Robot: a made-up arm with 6 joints. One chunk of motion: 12 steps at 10 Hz.
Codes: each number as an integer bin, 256 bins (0 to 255) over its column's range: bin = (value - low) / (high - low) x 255, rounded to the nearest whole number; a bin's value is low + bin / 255 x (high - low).
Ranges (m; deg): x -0.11..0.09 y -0.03..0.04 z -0.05..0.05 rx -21..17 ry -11..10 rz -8..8
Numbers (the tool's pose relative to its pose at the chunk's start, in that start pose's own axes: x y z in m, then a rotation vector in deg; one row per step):
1: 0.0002 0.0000 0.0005 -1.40 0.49 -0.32
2: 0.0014 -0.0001 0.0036 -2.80 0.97 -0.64
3: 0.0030 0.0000 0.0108 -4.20 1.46 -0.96
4: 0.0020 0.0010 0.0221 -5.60 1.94 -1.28
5: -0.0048 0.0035 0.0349 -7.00 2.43 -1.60
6: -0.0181 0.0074 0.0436 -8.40 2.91 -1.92
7: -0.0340 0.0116 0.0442 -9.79 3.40 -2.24
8: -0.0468 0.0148 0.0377 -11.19 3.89 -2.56
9: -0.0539 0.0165 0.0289 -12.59 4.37 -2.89
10: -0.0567 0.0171 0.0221 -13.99 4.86 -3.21
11: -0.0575 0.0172 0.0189 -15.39 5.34 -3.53
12: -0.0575 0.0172 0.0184 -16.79 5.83 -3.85
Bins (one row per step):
1: 141 109 129 132 140 122
2: 142 109 137 122 145 117
3: 144 109 155 113 151 112
4: 143 113 184 103 157 107
5: 134 122 216 94 163 102
6: 117 136 239 85 169 97
7: 97 152 240 75 175 92
8: 81 163 224 66 181 87
9: 72 169 201 56 187 81
10: 68 172 184 47 193 76
11: 67 172 176 38 198 71
12: 67 172 174 28 204 66

